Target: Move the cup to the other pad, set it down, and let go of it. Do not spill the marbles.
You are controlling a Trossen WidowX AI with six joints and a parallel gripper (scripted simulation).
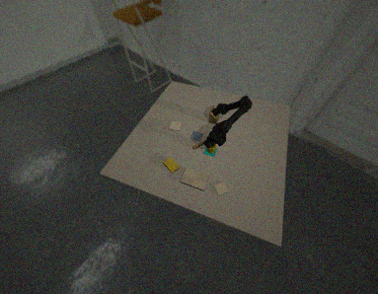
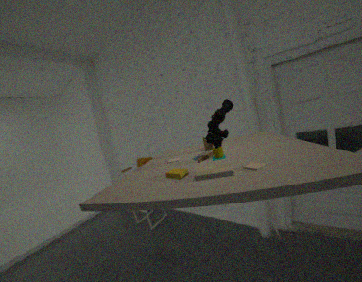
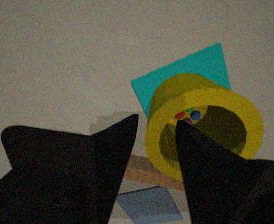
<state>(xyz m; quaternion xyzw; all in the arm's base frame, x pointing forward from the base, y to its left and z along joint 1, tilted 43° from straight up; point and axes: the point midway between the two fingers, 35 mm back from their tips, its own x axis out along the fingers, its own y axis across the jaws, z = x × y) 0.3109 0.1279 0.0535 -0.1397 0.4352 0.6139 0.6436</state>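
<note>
Right now the yellow cup is 2 cm ahead of my gripper tip, 1 cm to the right of it and 1 cm below it. The rest, counted from my gripper tip: beige board (32 cm ahead, 4 cm below, 1 cm to the right); wooden stick (10 cm to the right, 5 cm below, 2 cm behind); teal pad (6 cm below, 3 cm ahead, 1 cm to the right).
</note>
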